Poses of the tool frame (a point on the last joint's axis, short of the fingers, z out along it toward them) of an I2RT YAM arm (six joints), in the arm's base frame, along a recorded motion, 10 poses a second.
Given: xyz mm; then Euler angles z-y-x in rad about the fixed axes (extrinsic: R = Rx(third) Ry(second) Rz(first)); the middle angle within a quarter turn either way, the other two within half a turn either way.
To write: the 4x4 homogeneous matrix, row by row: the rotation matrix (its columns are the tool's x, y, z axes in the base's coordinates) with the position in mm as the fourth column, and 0 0 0 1 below. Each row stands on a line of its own. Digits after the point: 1 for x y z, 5 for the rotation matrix.
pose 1, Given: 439.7 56.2 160.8 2.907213 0.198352 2.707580
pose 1, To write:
-0.95359 -0.22769 0.19705 439.7
-0.29131 0.86323 -0.41227 56.2
-0.07624 -0.45054 -0.88950 160.8
0 0 0 1

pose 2, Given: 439.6 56.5 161.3 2.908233 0.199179 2.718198
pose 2, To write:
-0.95366 -0.22668 0.19786 439.6
-0.28992 0.86819 -0.40273 56.5
-0.08049 -0.44144 -0.89367 161.3
0 0 0 1

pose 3, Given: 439.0 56.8 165.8 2.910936 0.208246 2.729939
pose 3, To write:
-0.95248 -0.22368 0.20674 439.0
-0.29005 0.87328 -0.39148 56.8
-0.09298 -0.43285 -0.89666 165.8
0 0 0 1

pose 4, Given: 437.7 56.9 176.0 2.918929 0.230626 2.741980
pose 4, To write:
-0.94949 -0.21498 0.22859 437.7
-0.29017 0.87883 -0.37876 56.9
-0.11946 -0.42596 -0.89682 176.0
0 0 0 1

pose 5, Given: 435.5 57.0 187.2 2.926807 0.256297 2.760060
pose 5, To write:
-0.94511 -0.20618 0.25350 435.5
-0.29003 0.88665 -0.36018 57.0
-0.15051 -0.41393 -0.89778 187.2
0 0 0 1

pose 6, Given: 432.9 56.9 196.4 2.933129 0.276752 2.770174
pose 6, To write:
-0.94112 -0.19908 0.27323 432.9
-0.28986 0.89112 -0.34913 56.9
-0.17398 -0.40777 -0.89636 196.4
0 0 0 1

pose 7, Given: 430.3 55.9 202.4 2.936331 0.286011 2.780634
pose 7, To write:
-0.93924 -0.19554 0.28213 430.3
-0.28824 0.89561 -0.33882 55.9
-0.18642 -0.39956 -0.89755 202.4
0 0 0 1

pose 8, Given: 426.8 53.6 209.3 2.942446 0.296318 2.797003
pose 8, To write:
-0.93752 -0.18921 0.29200 426.8
-0.28289 0.90310 -0.32309 53.6
-0.20257 -0.38551 -0.90019 209.3
0 0 0 1

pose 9, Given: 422.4 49.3 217.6 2.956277 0.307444 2.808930
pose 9, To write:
-0.93679 -0.17562 0.30262 422.4
-0.27129 0.91078 -0.31125 49.3
-0.22096 -0.37367 -0.90086 217.6
0 0 0 1

